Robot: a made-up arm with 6 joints. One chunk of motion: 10 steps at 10 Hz.
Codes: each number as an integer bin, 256 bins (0 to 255) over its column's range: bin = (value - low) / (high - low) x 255, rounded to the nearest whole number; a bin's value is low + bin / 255 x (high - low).
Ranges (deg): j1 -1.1..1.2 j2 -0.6..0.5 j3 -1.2..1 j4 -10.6..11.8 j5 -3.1..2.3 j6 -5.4..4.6
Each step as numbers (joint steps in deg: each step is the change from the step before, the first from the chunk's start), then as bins.
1 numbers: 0.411 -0.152 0.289 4.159 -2.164 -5.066
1 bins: 168 104 173 168 44 9
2 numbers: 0.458 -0.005 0.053 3.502 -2.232 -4.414
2 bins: 173 138 145 161 41 25
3 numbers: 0.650 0.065 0.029 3.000 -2.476 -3.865
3 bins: 194 154 142 155 29 39
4 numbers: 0.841 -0.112 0.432 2.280 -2.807 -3.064
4 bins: 215 113 189 147 14 60
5 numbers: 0.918 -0.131 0.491 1.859 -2.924 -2.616
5 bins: 224 109 196 142 8 71
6 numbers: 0.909 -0.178 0.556 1.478 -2.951 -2.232
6 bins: 223 98 204 137 7 81
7 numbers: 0.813 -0.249 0.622 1.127 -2.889 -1.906
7 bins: 212 81 211 133 10 89
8 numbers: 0.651 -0.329 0.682 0.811 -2.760 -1.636
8 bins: 194 63 218 130 16 96
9 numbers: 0.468 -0.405 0.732 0.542 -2.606 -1.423
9 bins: 174 45 224 127 23 101
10 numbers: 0.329 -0.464 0.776 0.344 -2.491 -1.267
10 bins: 158 32 229 125 29 105
